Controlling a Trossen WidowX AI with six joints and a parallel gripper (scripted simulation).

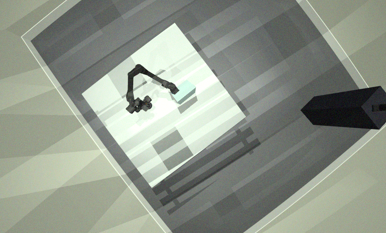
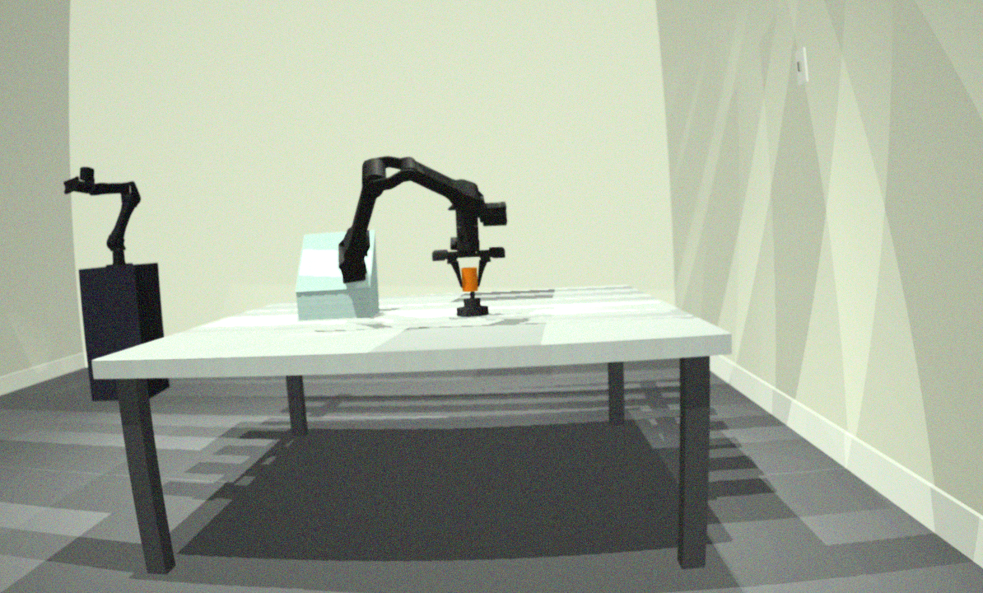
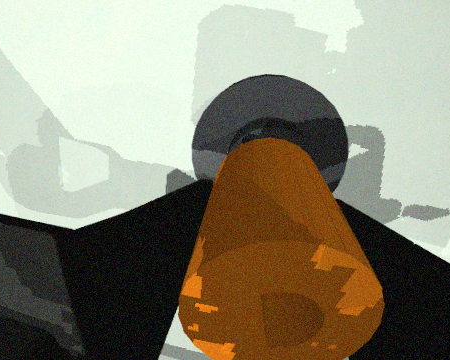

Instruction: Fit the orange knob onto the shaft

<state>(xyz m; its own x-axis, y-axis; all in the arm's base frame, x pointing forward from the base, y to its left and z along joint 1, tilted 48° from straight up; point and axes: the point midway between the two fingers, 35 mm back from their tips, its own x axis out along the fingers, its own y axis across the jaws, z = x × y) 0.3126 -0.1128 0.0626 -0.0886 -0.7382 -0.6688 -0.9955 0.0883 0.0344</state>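
My gripper tip is now 4 cm above the pedestal. The rest, counted from my gripper tip: orange knob 2 cm above.
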